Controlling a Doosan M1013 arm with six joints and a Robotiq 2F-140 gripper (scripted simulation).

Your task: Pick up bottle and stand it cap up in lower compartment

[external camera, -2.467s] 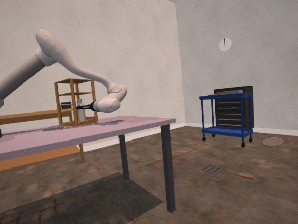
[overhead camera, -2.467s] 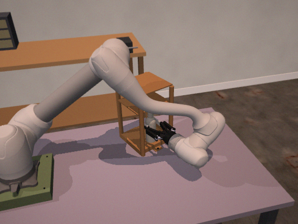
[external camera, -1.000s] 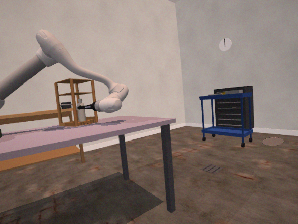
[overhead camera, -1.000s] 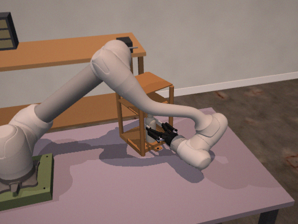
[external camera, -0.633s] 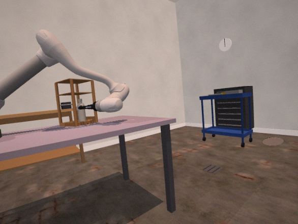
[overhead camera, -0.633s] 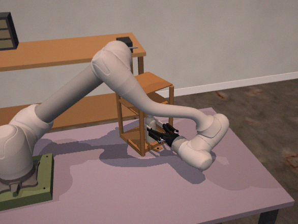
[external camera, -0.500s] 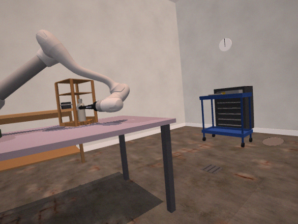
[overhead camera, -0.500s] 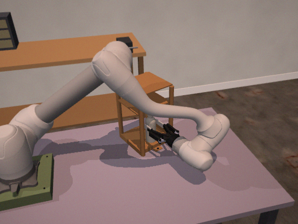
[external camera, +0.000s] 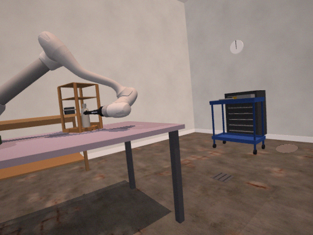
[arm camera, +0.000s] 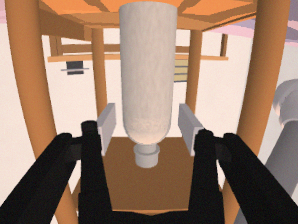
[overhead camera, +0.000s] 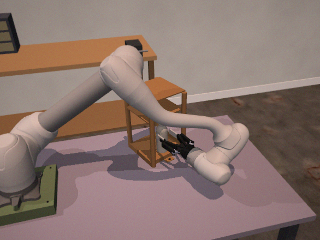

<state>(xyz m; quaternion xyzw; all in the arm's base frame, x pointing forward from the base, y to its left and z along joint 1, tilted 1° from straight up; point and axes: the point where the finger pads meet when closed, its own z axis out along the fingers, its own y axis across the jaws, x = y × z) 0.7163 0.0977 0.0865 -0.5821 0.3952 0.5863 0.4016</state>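
The bottle is 10 mm behind my hand, 40 mm to the left of it and 10 mm above it. Also, from my hand: wooden shelving unit 30 mm behind, 90 mm to the left, 50 mm above.
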